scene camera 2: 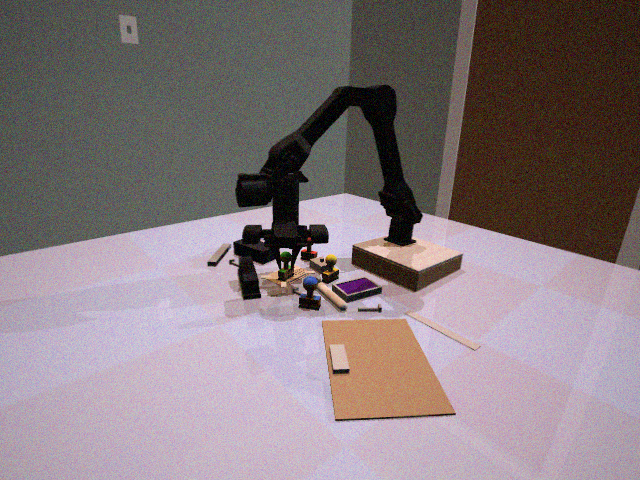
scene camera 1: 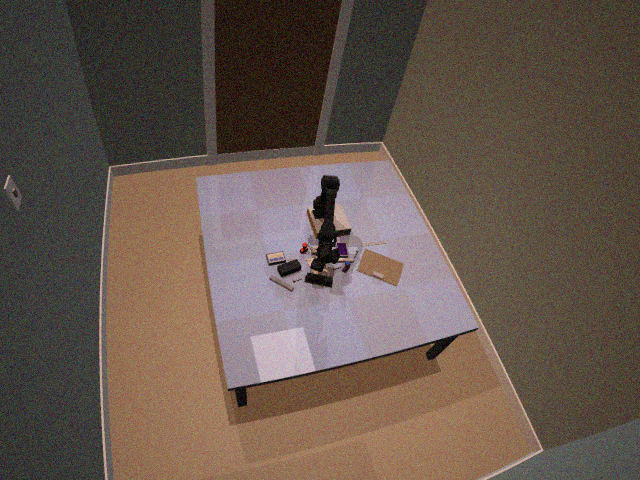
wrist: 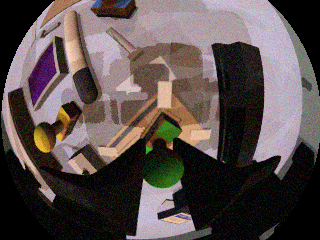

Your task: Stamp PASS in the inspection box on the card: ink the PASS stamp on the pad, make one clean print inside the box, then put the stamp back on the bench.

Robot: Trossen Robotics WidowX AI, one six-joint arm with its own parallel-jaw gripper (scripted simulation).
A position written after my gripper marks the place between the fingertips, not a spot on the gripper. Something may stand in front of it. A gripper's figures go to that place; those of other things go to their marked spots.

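My gripper (wrist: pixel 159 143) is 10 cm from the lens. A yellow-knobbed stamp (wrist: pixel 45 136) is 10 cm from the lens. The marked spots on the yellow-knobbed stamp and a green-knobbed stamp (wrist: pixel 161 167) are 9 cm apart. The green-knobbed stamp is 6 cm from the lens.
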